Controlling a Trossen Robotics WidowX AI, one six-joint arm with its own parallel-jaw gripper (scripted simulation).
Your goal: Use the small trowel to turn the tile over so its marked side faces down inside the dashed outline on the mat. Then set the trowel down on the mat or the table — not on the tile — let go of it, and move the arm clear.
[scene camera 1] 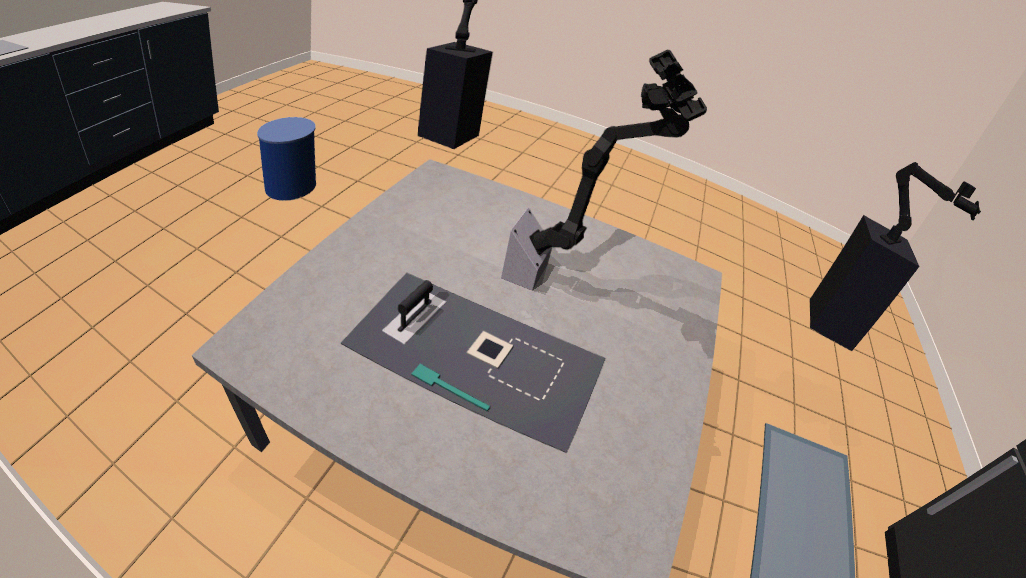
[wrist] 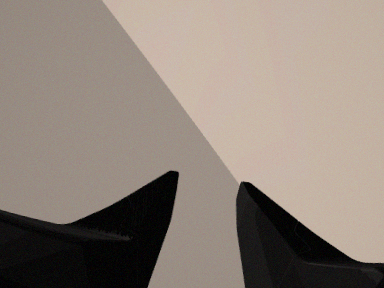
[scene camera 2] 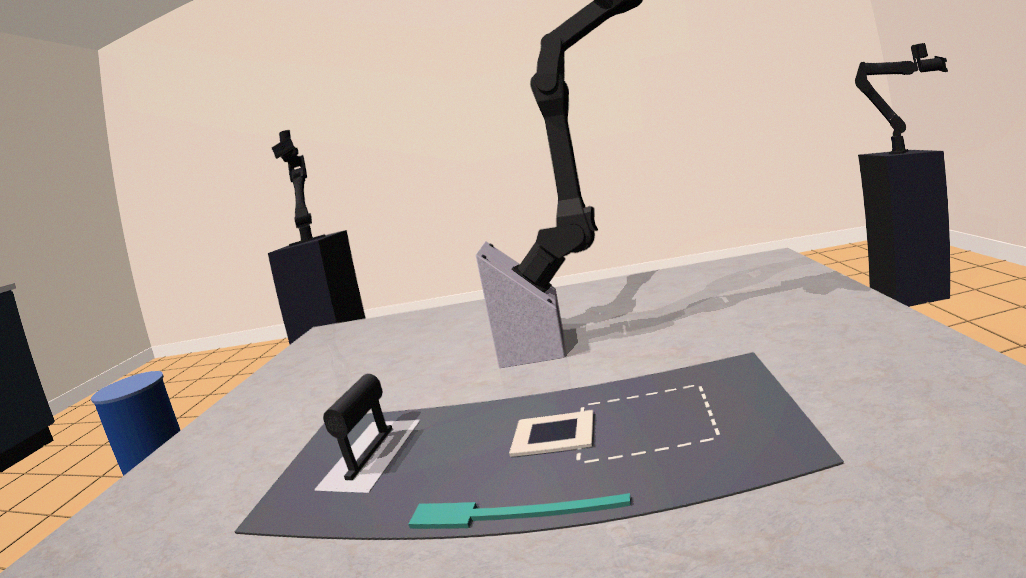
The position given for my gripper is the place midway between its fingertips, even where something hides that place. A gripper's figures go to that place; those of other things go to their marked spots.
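My gripper point(scene camera 1: 674, 69) is 113 cm from the lens. I see a green flat tool point(scene camera 1: 421, 372), which is 124 cm from the lens, and a dark mat point(scene camera 1: 441, 344), which is 131 cm from the lens. So my gripper is nearer to the lens than the dark mat.
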